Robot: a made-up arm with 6 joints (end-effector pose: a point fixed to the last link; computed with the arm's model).
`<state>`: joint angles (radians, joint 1 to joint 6).
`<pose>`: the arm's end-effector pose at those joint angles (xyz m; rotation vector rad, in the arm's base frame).
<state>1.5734 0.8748 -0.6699 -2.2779 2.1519 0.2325</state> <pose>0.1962 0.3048 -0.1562 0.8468 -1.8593 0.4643</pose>
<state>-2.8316 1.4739 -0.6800 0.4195 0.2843 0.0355</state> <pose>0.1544 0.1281 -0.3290 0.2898 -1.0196 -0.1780</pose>
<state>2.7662 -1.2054 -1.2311 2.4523 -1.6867 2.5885</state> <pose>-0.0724 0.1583 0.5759 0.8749 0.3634 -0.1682</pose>
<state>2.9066 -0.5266 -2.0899 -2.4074 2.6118 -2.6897</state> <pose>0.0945 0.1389 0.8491 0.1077 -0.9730 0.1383</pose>
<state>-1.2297 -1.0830 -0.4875 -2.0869 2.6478 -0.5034</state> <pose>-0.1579 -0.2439 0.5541 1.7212 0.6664 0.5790</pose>
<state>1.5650 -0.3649 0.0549 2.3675 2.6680 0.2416</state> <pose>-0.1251 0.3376 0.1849 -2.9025 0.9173 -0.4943</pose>
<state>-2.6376 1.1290 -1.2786 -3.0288 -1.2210 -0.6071</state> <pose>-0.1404 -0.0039 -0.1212 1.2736 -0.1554 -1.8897</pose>
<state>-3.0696 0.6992 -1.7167 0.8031 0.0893 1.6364</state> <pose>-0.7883 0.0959 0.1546 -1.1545 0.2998 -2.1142</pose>
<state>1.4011 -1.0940 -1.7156 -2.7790 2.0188 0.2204</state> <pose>0.0588 -0.2552 0.9452 -1.2525 0.9606 1.3132</pose>
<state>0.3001 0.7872 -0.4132 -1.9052 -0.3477 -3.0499</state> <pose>-0.0641 0.1249 -0.2155 0.6798 0.1537 1.9822</pose>
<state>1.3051 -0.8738 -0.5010 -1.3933 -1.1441 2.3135</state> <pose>-0.0921 0.3800 0.4822 -0.2497 1.8017 -1.2731</pose>
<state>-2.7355 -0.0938 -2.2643 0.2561 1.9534 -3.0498</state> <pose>-0.4368 -0.1448 0.6845 -0.4613 -0.4208 -2.6211</pose>
